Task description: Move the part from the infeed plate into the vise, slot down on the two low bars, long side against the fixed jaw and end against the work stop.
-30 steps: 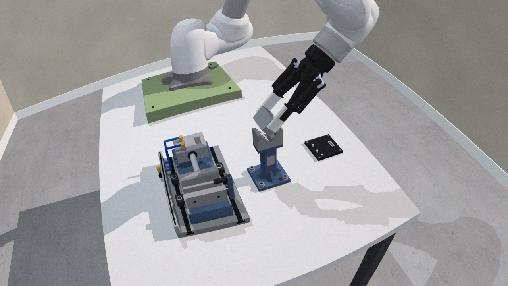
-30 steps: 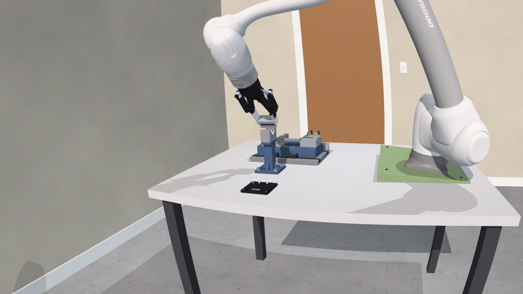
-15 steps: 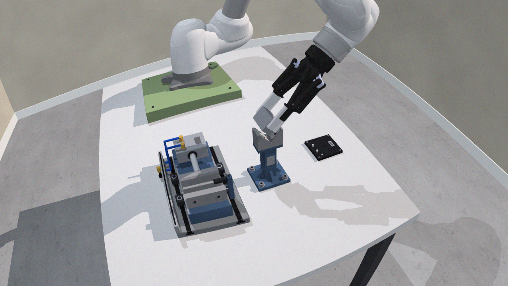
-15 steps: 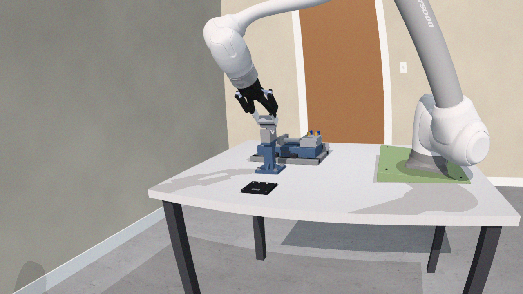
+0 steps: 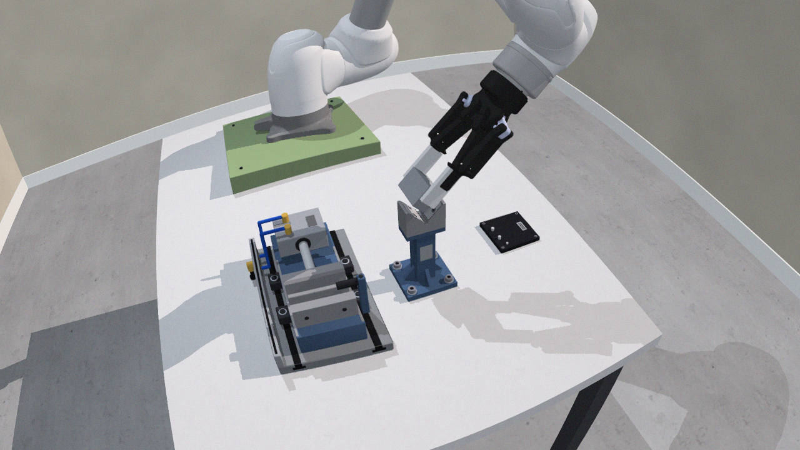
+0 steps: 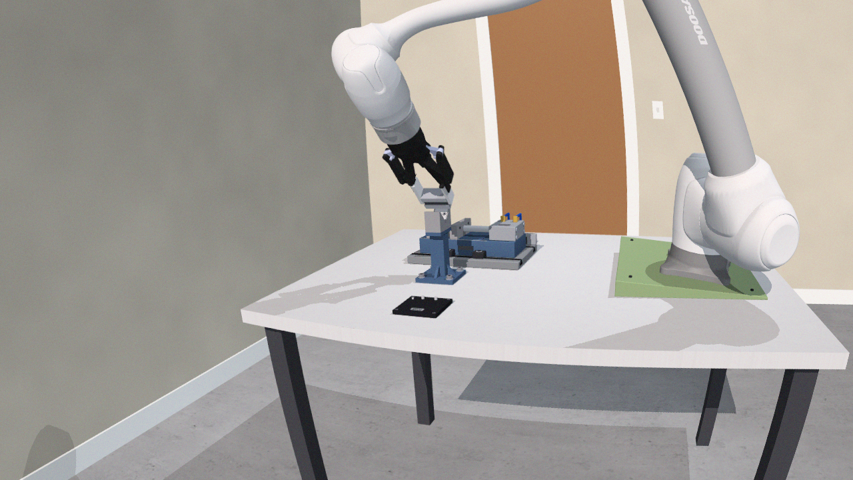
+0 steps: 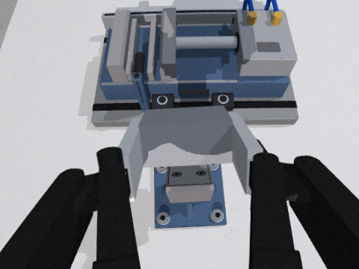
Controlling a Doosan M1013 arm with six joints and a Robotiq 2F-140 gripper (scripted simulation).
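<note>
The blue v-block stand is 2 cm to the right of my hand and 15 cm below it. From my hand the other things lie so: part 1 cm to the right, 2 cm below; blue work stop post 8 cm ahead, 12 cm to the right, 14 cm below; work stop 8 cm ahead, 15 cm to the right, 11 cm below.
</note>
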